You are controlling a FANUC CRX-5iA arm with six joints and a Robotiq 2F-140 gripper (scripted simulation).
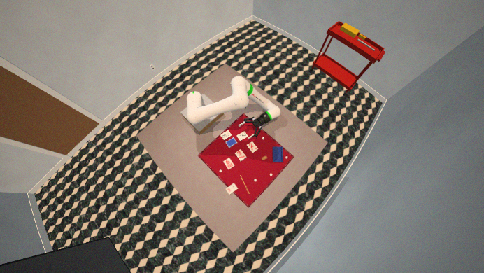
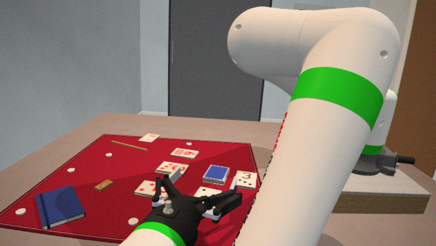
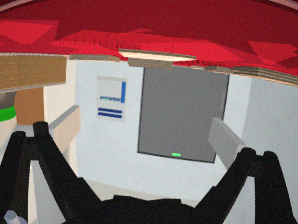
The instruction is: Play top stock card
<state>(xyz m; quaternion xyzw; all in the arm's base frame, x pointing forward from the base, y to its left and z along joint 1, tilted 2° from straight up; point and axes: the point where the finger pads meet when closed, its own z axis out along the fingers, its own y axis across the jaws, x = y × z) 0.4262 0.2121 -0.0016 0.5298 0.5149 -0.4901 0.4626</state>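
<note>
Right now my hand is 140 mm short of the red 2 card, 10 mm to the left of it and 60 mm above it. Round my hand: blue notebook 330 mm ahead, 130 mm to the left, 70 mm below; red card cloth 180 mm ahead, 110 mm to the right, 80 mm below; wooden stick 370 mm ahead, 260 mm to the right, 70 mm below.
</note>
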